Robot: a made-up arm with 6 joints. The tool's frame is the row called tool.
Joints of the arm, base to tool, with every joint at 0 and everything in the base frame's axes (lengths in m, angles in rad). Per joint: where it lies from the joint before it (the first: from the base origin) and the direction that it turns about. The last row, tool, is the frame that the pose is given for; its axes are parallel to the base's.
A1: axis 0 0 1 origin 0.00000 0.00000 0.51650
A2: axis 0 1 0 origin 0.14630 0.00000 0.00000
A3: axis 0 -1 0 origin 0.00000 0.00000 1.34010
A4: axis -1 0 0 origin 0.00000 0.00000 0.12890
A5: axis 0 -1 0 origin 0.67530 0.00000 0.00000
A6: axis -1 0 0 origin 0.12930 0.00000 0.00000
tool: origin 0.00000 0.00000 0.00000
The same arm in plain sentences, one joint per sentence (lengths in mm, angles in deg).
The arm has six revolute joints in a row. What follows holds with every joint at zero, and every direction is one of the base frame's.
The first joint is mounted 516.5 mm along +z from the base frame's origin and turns about +z.
The second joint is mounted 146.3 mm along +x from the first joint and turns about +y.
The third joint is mounted 1340.1 mm along +z from the second joint and turns about -y.
The fourth joint is mounted 128.9 mm along +z from the third joint and turns about -x.
The fifth joint is mounted 675.3 mm along +x from the fourth joint and turns about -y.
The sixth joint is mounted 129.3 mm along +x from the fifth joint and turns about -x.
The tool frame, which is the frame that the pose is given for, is mounted at the same point as the sixth joint; its axes are parallel to the base frame's.

